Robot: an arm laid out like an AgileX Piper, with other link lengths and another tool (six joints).
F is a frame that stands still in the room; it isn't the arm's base.
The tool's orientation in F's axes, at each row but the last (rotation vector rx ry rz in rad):
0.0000, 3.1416, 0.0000
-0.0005, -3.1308, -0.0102
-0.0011, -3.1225, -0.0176
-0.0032, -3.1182, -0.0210
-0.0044, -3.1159, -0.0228
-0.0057, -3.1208, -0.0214
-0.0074, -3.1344, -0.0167
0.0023, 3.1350, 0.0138
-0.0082, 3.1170, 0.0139
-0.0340, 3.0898, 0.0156
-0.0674, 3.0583, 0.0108
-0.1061, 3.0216, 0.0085
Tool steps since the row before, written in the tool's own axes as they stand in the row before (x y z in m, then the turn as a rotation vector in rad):
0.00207, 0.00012, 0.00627, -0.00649, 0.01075, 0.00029
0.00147, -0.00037, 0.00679, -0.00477, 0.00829, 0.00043
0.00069, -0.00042, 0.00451, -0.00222, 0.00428, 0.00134
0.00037, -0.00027, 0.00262, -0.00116, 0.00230, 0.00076
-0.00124, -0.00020, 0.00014, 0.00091, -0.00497, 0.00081
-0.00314, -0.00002, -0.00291, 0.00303, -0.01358, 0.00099
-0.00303, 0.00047, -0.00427, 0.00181, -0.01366, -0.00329
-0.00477, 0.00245, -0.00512, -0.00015, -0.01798, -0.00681
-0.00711, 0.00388, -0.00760, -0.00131, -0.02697, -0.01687
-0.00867, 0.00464, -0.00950, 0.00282, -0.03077, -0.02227
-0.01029, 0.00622, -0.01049, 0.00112, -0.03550, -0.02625
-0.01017, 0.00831, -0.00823, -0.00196, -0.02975, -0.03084
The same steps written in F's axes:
-0.00207, 0.00012, -0.00627, 0.00649, 0.01075, -0.00029
-0.00154, -0.00033, -0.00678, 0.00477, 0.00829, -0.00043
-0.00078, -0.00037, -0.00450, 0.00220, 0.00429, -0.00133
-0.00043, -0.00023, -0.00261, 0.00115, 0.00231, -0.00076
0.00124, -0.00020, -0.00017, -0.00095, -0.00496, -0.00086
0.00320, -0.00007, 0.00284, -0.00310, -0.01355, -0.00111
0.00306, 0.00041, 0.00425, -0.00185, -0.01369, 0.00316
0.00474, 0.00240, 0.00517, 0.00008, -0.01804, 0.00665
0.00690, 0.00385, 0.00781, 0.00104, -0.02711, 0.01666
0.00806, 0.00473, 0.00998, -0.00328, -0.03106, 0.02180
0.00911, 0.00657, 0.01134, -0.00170, -0.03575, 0.02588
0.00852, 0.00892, 0.00938, 0.00040, -0.02984, 0.03081

